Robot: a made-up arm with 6 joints.
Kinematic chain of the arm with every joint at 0, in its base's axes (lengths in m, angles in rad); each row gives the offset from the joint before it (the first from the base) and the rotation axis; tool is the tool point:
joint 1: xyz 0 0 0.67 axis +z
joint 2: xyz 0.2 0 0 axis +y
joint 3: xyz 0 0 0.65 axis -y
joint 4: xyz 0 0 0.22 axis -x
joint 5: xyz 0.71 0 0 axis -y
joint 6: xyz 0.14 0 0 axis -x
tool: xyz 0 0 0
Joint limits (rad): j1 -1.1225..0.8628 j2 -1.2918..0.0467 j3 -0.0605..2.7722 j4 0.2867..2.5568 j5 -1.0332..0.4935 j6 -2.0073..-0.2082
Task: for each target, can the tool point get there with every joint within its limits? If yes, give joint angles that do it. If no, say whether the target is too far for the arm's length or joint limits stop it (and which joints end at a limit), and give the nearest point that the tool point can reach.
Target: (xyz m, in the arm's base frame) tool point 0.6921 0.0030 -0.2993
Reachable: no: joint limits stop it (at a limit: joint 1, joint 2, joint 3, joint 5) | nearest point -0.2760 0.6522 0.0176 | short by 1.208 m
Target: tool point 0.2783 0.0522 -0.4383
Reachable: no: joint limits stop it (at a limit: joint 1, joint 2, joint 3, joint 4, joint 5) | nearest point -0.3379 0.5495 0.0325 | short by 0.921 m
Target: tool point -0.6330 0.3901 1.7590
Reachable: yes | joints -0.6113 -1.1017 0.6278 1.8432 -0.3312 -0.9192
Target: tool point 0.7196 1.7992 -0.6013
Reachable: no: too far | nearest point -0.3203 0.8170 0.1109 | short by 1.598 m
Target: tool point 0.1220 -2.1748 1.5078
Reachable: no: too far | nearest point 0.3854 -1.0015 1.4668 | short by 1.203 m
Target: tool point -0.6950 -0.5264 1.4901
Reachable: yes | joints 0.6687 -0.3464 2.3041 1.7219 0.1295 -1.0731
